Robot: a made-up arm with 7 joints. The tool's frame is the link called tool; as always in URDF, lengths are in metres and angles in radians. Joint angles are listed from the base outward. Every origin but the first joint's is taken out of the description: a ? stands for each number. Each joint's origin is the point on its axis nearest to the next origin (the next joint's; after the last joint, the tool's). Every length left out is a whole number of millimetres.
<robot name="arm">
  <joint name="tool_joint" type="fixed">
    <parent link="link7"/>
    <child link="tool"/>
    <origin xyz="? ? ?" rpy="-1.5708 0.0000 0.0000"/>
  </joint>
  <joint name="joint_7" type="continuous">
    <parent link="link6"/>
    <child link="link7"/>
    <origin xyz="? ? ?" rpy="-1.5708 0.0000 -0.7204"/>
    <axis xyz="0 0 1"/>
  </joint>
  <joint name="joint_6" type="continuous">
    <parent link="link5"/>
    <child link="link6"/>
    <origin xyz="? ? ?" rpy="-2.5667 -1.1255 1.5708"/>
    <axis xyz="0 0 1"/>
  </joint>
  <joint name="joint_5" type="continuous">
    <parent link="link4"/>
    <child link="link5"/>
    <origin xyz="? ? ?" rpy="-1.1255 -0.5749 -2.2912"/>
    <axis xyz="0 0 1"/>
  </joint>
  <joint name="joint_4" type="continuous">
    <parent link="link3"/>
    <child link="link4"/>
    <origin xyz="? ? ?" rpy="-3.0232 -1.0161 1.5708"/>
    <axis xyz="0 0 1"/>
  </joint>
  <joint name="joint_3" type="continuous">
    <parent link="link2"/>
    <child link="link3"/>
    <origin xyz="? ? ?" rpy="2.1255 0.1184 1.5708"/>
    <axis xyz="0 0 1"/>
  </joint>
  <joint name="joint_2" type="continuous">
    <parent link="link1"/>
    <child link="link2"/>
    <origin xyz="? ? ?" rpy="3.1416 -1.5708 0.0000"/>
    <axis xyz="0 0 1"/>
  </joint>
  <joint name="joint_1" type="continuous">
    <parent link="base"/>
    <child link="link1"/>
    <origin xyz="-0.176 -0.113 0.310" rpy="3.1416 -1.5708 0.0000"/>
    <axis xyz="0 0 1"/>
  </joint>
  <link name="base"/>
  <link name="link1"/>
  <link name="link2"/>
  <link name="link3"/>
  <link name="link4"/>
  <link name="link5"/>
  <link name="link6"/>
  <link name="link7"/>
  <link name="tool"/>
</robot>
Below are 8 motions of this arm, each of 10 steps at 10 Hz.
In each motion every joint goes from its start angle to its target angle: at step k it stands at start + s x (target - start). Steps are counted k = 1, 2, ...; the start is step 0. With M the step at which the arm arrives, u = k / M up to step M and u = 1 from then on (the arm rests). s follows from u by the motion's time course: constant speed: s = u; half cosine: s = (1 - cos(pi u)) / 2; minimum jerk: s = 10 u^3 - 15 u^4 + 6 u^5.
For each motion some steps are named. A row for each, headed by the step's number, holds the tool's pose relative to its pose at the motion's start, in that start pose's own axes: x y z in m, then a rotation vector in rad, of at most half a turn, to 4 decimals.
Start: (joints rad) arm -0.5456 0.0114 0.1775 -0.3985 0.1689 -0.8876 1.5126
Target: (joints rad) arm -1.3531 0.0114 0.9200 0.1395 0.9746 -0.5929 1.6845
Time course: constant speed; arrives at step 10
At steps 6, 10:
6: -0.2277 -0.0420 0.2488 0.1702 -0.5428 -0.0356
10: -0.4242 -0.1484 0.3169 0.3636 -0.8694 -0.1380

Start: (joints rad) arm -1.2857 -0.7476 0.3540 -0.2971 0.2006 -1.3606 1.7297
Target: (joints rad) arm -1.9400 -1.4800 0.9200 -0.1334 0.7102 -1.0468 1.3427
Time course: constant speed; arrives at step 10
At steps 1, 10:
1: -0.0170 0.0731 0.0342 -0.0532 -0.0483 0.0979
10: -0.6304 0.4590 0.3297 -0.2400 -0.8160 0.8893

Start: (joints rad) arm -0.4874 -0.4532 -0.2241 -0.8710 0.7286 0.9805 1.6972
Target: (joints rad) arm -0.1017 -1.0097 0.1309 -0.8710 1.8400 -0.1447 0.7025
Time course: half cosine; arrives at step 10
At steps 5, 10:
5: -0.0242 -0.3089 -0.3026 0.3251 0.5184 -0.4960
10: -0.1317 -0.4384 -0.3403 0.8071 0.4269 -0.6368

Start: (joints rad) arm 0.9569 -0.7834 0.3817 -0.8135 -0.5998 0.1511 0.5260
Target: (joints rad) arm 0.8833 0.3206 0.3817 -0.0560 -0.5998 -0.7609 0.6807
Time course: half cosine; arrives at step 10
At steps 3, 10:
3: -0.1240 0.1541 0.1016 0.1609 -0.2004 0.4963
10: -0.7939 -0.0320 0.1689 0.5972 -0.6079 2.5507

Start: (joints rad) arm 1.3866 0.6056 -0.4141 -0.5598 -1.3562 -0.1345 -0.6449
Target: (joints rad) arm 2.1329 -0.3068 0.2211 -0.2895 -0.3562 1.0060 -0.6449
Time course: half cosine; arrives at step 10
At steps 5, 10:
5: 0.1766 -0.1001 -0.2710 0.7546 0.5431 0.3532
10: 0.0685 0.0902 -0.7312 1.2546 1.6162 0.4354

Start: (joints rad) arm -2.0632 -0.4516 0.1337 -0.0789 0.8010 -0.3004 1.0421
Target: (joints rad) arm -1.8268 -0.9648 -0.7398 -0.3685 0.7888 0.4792 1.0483
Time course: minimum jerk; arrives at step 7
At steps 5, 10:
5: 0.0017 0.2658 -0.2549 -0.9959 0.1278 0.0535
10: -0.0059 0.2922 -0.3149 -1.1595 0.1366 0.0758

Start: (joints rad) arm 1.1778 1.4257 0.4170 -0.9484 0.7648 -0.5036 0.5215
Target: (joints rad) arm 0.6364 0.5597 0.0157 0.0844 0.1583 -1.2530 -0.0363
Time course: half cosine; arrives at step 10
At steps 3, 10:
3: 0.0421 0.1622 -0.1374 -0.0207 0.2807 0.2412
10: -0.4717 0.5320 -0.8138 -0.1791 1.7284 0.9563

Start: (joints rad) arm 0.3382 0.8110 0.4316 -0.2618 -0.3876 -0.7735 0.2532
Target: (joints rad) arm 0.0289 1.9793 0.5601 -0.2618 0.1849 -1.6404 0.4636
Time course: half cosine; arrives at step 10
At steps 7, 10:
7: -0.1682 0.1862 0.1316 0.7644 -0.0817 1.4168
10: -0.1534 0.1119 0.1565 1.1089 -0.0932 1.6689

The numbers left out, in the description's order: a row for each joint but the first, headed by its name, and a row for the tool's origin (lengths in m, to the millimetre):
tool: 0.400 0.246 0.000
joint_7: 0.028 0.002 0.000
joint_6: 0.088 -0.133 0.000
joint_5: 0.066 0.080 0.000
joint_4: -0.052 0.039 0.000
joint_3: -0.137 -0.015 0.000
joint_2: 0.067 -0.065 0.000

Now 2 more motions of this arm.
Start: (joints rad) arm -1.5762 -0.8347 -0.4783 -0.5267 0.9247 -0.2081 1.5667
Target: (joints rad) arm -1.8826 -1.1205 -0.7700 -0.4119 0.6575 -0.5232 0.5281
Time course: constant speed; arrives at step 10
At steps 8, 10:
8: -0.1210 0.3604 -0.4265 0.0726 1.0186 0.5878
10: -0.2544 0.4292 -0.5107 -0.0013 1.2748 0.7417

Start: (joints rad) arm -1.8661 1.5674 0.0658 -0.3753 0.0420 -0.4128 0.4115
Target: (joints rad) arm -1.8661 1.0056 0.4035 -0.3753 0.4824 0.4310 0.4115
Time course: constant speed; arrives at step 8
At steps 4, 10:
4: -0.2108 -0.2828 0.0864 -0.0323 -0.1990 -0.7643
10: -0.5890 -0.3465 0.0990 0.0003 -0.4075 -1.5227

